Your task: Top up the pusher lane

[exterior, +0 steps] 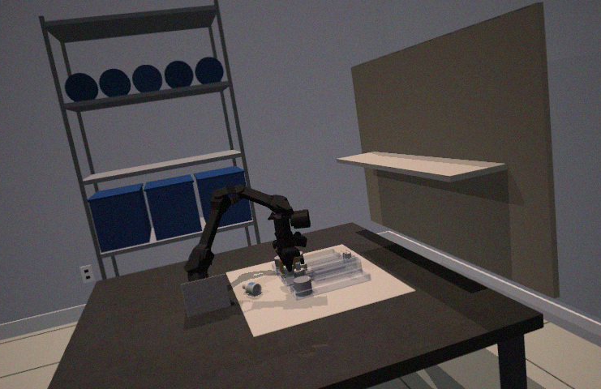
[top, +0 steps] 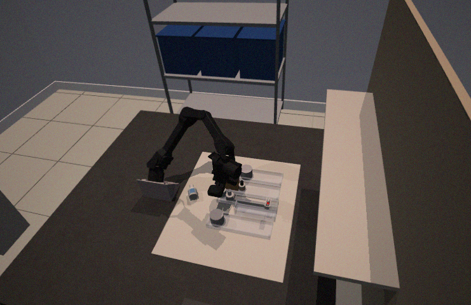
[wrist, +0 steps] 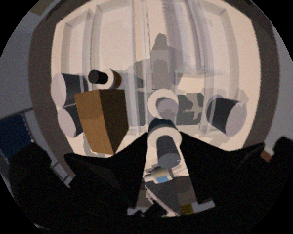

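The box is 7 cm to the left of my gripper tip, 3 cm ahead of it and 1 cm below it. From my gripper tip the other things lie so: pusher plate 14 cm ahead, 4 cm to the right; then red mark 22 cm ahead, 6 cm to the right, 2 cm above; then sprung lane 14 cm ahead, 4 cm to the right, 3 cm below.
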